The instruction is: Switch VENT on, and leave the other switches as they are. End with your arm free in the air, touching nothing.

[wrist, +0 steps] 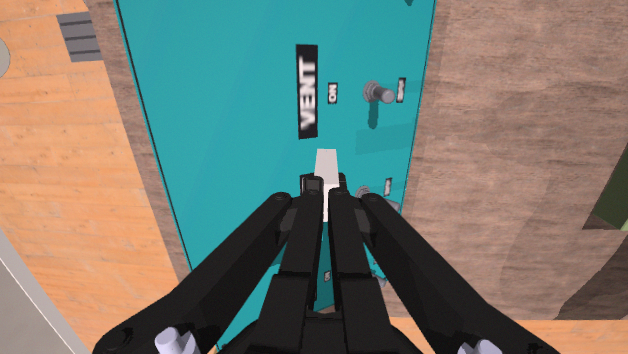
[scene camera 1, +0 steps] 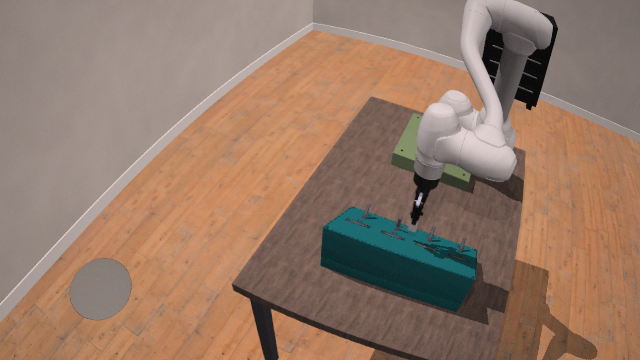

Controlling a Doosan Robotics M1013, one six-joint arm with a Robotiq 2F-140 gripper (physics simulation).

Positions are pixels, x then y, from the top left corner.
Labels:
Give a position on a teal switch box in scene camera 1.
At 371, 248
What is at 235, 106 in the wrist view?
A teal switch box.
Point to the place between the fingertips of my gripper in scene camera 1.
At 411, 229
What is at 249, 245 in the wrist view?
My gripper.

